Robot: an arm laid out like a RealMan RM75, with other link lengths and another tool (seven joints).
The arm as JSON. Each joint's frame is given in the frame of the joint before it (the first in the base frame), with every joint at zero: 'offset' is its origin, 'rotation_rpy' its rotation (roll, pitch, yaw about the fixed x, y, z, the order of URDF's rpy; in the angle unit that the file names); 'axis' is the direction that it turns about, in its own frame. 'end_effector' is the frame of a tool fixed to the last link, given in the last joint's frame.
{
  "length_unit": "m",
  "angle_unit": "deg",
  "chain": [
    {
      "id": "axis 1",
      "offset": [
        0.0,
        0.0,
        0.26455
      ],
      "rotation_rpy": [
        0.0,
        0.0,
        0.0
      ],
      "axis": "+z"
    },
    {
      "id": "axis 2",
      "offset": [
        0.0,
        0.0,
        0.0
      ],
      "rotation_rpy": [
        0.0,
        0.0,
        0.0
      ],
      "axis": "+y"
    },
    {
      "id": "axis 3",
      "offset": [
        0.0,
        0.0,
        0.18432
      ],
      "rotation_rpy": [
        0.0,
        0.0,
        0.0
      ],
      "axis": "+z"
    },
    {
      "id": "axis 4",
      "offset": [
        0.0,
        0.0,
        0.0
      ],
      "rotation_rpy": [
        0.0,
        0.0,
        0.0
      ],
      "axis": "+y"
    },
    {
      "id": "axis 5",
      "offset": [
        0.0,
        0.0,
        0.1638
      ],
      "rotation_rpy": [
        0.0,
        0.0,
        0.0
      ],
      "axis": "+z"
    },
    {
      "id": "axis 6",
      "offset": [
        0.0,
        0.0,
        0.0
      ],
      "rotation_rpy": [
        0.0,
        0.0,
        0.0
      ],
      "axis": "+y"
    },
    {
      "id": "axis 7",
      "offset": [
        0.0,
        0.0,
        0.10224
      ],
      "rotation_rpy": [
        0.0,
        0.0,
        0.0
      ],
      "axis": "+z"
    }
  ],
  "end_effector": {
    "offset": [
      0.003,
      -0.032,
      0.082
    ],
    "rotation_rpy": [
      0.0,
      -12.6,
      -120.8
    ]
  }
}
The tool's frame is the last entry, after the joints.
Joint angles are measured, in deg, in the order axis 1, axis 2, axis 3, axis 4, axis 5, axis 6, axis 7. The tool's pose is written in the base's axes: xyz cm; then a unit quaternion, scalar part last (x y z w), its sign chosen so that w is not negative. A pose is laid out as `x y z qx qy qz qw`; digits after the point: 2 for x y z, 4 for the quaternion.
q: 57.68, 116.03, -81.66, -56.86, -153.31, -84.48, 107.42
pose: 11.77 36.32 2.06 0.4084 0.8384 0.1894 0.3074
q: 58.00, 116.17, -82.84, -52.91, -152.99, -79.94, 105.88
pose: 12.38 36.80 1.34 0.3992 0.8417 0.1947 0.3070
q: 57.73, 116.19, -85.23, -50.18, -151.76, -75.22, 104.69
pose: 12.76 37.15 0.56 0.3857 0.8479 0.2010 0.3031
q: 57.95, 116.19, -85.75, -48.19, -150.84, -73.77, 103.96
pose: 13.10 37.11 0.14 0.3853 0.8489 0.1964 0.3038
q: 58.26, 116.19, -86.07, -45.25, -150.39, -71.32, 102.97
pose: 13.74 37.26 -0.19 0.3854 0.8483 0.1972 0.3048
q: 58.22, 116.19, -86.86, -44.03, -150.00, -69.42, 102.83
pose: 13.98 37.43 -0.39 0.3839 0.8488 0.2014 0.3026
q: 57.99, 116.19, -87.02, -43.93, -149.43, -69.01, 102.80
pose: 14.01 37.39 -0.51 0.3859 0.8496 0.1996 0.2989
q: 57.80, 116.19, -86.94, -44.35, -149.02, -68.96, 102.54
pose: 13.83 37.39 -0.54 0.3847 0.8520 0.1982 0.2946
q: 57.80, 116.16, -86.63, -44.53, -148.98, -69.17, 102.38
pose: 13.75 37.41 -0.49 0.3849 0.8526 0.1974 0.2932
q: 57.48, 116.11, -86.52, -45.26, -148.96, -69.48, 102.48
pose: 13.67 37.40 -0.39 0.3855 0.8530 0.1976 0.2910
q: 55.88, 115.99, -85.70, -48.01, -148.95, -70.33, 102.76
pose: 13.55 37.40 0.04 0.3913 0.8539 0.1992 0.2793
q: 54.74, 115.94, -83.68, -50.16, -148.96, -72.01, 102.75
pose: 13.48 37.32 0.54 0.4030 0.8531 0.1952 0.2679
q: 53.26, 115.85, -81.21, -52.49, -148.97, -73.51, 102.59
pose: 13.55 37.31 1.23 0.4171 0.8514 0.1934 0.2527
